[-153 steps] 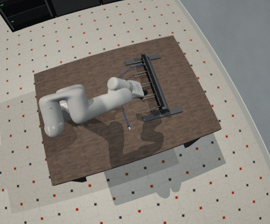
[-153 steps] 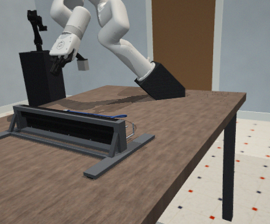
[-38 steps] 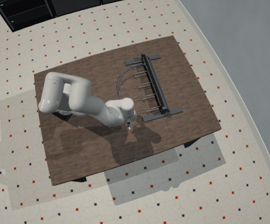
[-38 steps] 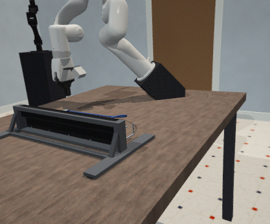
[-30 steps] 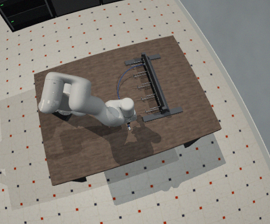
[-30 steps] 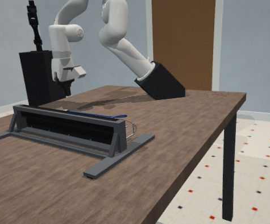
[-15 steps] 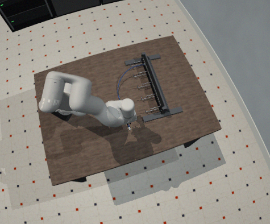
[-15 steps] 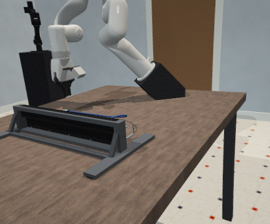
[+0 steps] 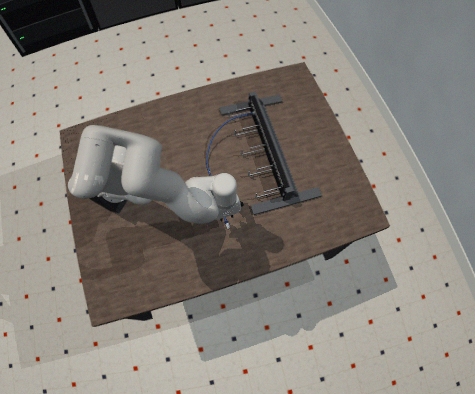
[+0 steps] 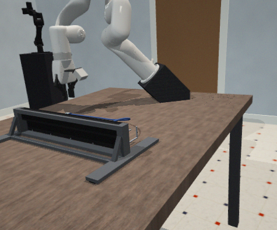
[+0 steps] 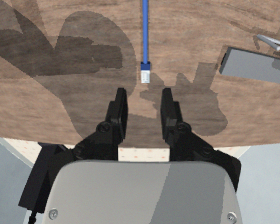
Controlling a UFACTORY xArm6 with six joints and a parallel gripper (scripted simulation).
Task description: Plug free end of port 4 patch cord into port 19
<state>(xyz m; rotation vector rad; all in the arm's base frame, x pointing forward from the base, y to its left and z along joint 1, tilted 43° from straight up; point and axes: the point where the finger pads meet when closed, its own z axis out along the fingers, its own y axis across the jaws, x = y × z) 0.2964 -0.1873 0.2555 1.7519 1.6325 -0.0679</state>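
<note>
My hand is 90 mm above the plug and 20 mm to the left of it.
</note>
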